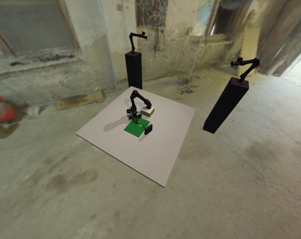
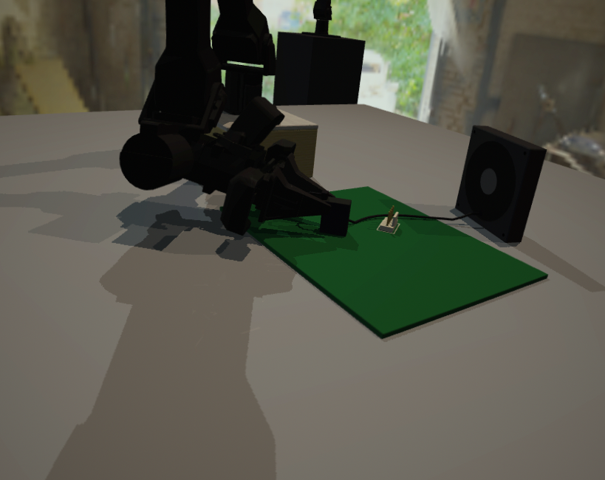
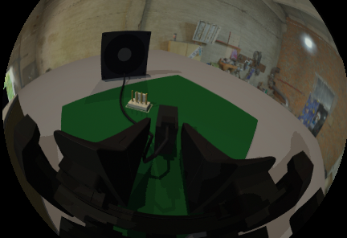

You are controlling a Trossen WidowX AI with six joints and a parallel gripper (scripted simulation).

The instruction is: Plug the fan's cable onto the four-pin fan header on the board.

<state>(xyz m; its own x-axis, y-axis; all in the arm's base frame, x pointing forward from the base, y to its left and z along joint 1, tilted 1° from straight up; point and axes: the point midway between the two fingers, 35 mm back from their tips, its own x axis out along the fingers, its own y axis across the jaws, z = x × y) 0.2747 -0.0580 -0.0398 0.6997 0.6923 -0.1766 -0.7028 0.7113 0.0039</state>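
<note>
Right now the black fan plug is 10 mm below my gripper tip. The rest, counted from my gripper tip: four-pin header: 20 mm ahead, 80 mm to the left, 40 mm below; green board: 40 mm ahead, 40 mm to the left, 50 mm below; black fan: 50 mm ahead, 210 mm to the left, 20 mm above.
</note>
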